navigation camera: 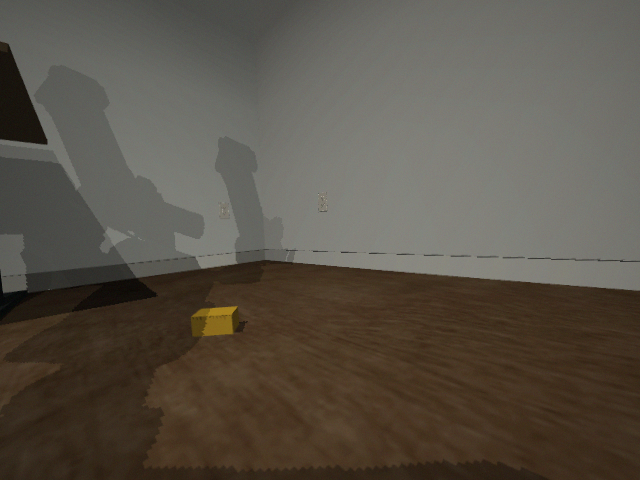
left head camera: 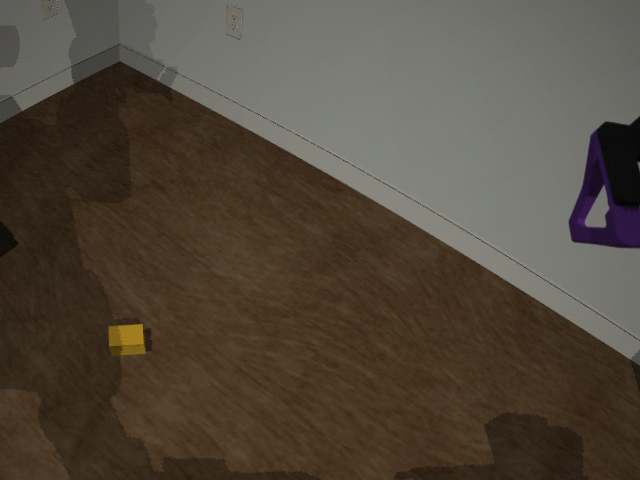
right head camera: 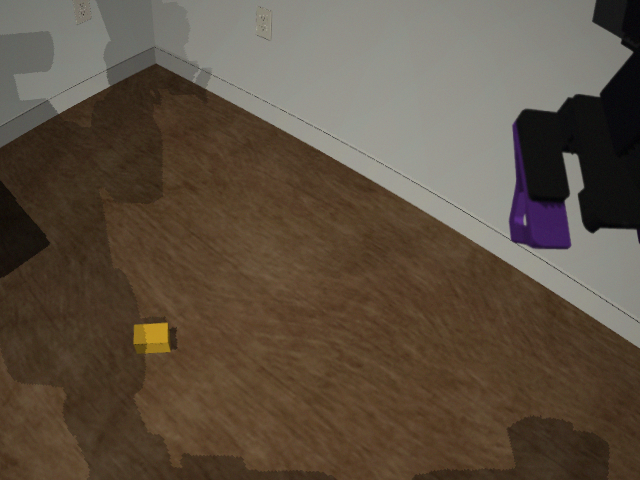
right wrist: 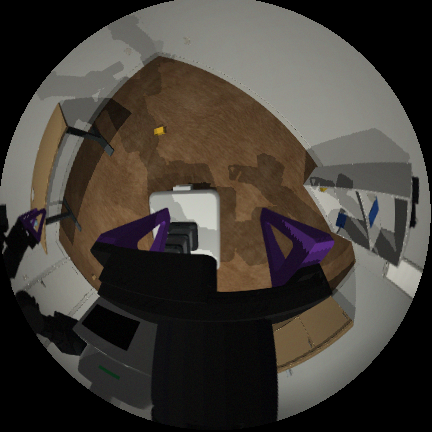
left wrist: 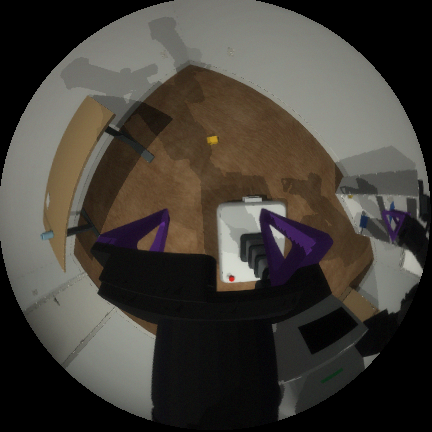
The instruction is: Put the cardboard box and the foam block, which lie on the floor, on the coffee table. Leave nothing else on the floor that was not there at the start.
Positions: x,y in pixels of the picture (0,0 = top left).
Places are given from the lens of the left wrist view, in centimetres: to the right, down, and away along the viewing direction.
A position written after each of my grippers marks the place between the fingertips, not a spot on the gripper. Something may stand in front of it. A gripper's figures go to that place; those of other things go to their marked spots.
my left gripper [left wrist: 213,213]: 0, 0, 13
my right gripper [left wrist: 386,210]: 46, 0, 12
shelf unit [left wrist: 367,189]: 140, -21, 58
wooden desk [left wrist: 91,119]: -78, -59, 41
The marked spots on the shelf unit and the wooden desk are 222 cm apart.
